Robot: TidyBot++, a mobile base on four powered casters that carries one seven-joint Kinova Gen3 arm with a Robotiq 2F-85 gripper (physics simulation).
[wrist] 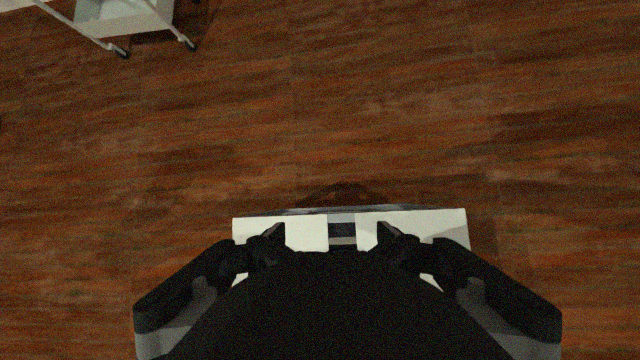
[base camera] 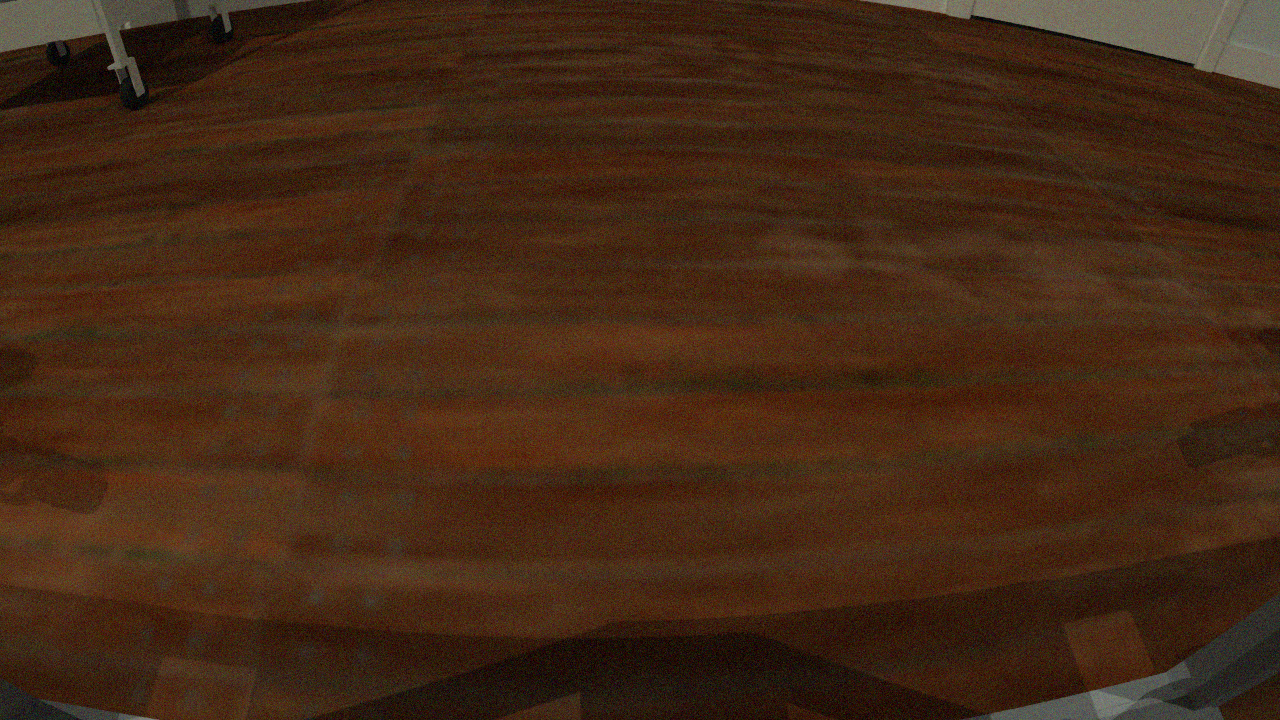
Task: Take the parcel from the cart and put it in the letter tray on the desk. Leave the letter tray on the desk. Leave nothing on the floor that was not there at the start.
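Places are measured from the arm's base along level axes (x up, y right, z ahead), in centimetres.
Where they show: gripper, fingertip midpoint: (wrist: 330, 231).
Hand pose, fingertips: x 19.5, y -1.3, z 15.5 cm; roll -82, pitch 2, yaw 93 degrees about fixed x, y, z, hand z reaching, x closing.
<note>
After its pixels a point has its place.
The white cart (base camera: 44, 28) @(y -85.4, x -24.4, z 102.2 cm) (wrist: 132, 26) @(y -90.3, x -23.7, z 102.4 cm) shows in part at the top left of both views, with thin legs on dark casters. My gripper (wrist: 330, 231) @(y -1.3, x 19.5, z 15.5 cm) is open in the wrist view, its two dark fingertips wide apart, and I see no object held between them. It hangs over the white top of my own base, far from the cart. The parcel, the letter tray and the desk do not show in either view.
A pale wall with white trim (base camera: 1087, 26) @(y 120.1, x -35.5, z 160.5 cm) runs along the top right of the base camera view. The white top of my base (wrist: 305, 232) @(y -7.9, x -1.4, z 11.3 cm) lies beneath the fingers. Brown wooden floor (base camera: 626, 313) @(y 1.9, x -39.6, z 50.4 cm) (wrist: 350, 100) @(y 8.4, x -39.7, z 63.8 cm) stretches between my base and the cart.
</note>
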